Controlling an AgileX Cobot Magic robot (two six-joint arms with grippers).
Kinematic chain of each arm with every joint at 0, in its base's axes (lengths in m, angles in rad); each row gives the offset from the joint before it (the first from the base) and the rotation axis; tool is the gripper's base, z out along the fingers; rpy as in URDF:
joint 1: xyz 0 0 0.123 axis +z
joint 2: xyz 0 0 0 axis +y
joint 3: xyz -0.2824 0 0.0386 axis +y
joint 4: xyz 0.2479 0 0.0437 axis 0.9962 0 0.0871
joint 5: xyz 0 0 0 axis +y
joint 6: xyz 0.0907 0 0.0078 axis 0.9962 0 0.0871
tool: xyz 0 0 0 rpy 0 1.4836 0
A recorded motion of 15 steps. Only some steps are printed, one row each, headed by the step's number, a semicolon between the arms.
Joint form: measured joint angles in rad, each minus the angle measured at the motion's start. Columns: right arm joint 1, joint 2, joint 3, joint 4, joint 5, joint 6; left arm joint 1, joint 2, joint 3, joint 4, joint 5, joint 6.
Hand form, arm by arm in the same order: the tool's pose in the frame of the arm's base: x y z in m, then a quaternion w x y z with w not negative. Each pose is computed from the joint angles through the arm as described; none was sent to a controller.
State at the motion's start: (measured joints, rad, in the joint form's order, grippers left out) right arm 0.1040 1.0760 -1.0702 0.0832 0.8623 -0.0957; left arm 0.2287 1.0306 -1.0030 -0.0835 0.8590 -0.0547
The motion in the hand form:
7: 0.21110 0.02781 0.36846 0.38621 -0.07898 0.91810 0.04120; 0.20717 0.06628 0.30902 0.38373 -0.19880 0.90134 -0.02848
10: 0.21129 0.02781 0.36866 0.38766 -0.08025 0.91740 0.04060; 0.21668 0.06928 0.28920 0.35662 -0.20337 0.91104 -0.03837
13: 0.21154 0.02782 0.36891 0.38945 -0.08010 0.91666 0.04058; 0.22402 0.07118 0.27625 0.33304 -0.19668 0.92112 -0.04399
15: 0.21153 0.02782 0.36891 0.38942 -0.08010 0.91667 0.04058; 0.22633 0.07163 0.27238 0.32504 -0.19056 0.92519 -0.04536
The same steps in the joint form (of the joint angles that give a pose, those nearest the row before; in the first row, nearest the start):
7: 0.0000 0.0000 0.0000 0.0001 -0.0043 0.0000; 0.1508 0.0576 0.1604 -0.1931 -0.2038 0.1530
10: 0.0000 0.0000 0.0000 0.0001 -0.0072 -0.0030; 0.1520 0.1185 0.1862 -0.2215 -0.2266 0.1779
13: 0.0000 0.0000 0.0000 0.0001 -0.0111 -0.0030; 0.1520 0.1689 0.1915 -0.2401 -0.2265 0.2136
15: 0.0000 0.0000 0.0000 0.0001 -0.0111 -0.0030; 0.1520 0.1854 0.1913 -0.2471 -0.2232 0.2336

